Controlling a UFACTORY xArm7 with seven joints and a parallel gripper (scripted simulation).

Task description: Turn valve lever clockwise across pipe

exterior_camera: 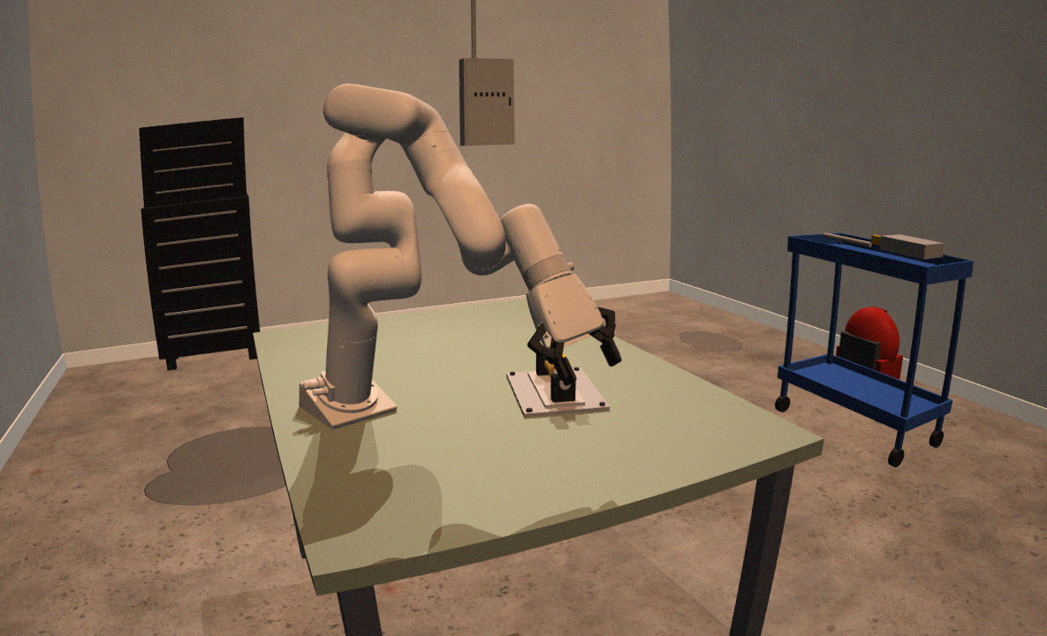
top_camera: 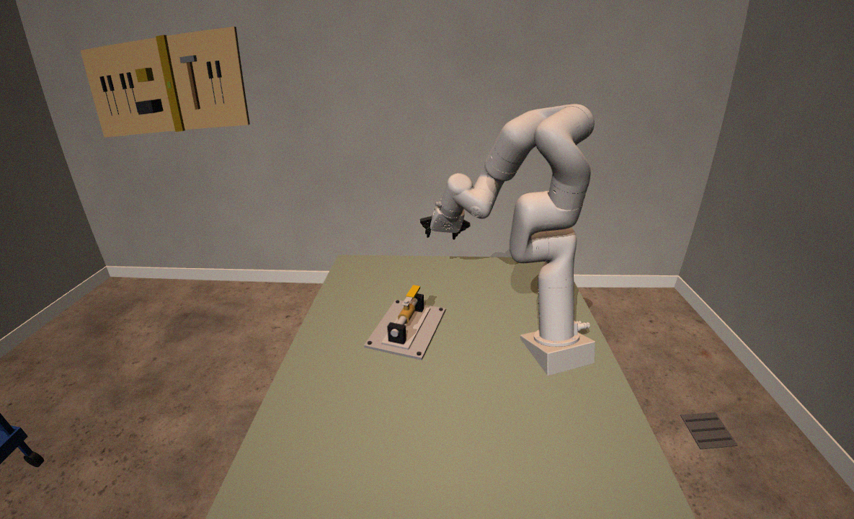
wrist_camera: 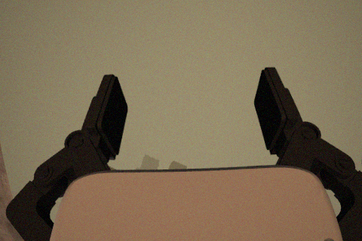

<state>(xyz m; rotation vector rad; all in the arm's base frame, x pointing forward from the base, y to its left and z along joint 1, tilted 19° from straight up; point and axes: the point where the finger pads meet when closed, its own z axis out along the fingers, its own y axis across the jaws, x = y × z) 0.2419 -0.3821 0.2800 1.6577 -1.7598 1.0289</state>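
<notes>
My hand is 140 mm short of the yellow valve lever, 270 mm to the right of it and 70 mm above it. Round my hand: baseplate: 150 mm ahead, 290 mm to the left, 160 mm below.
</notes>
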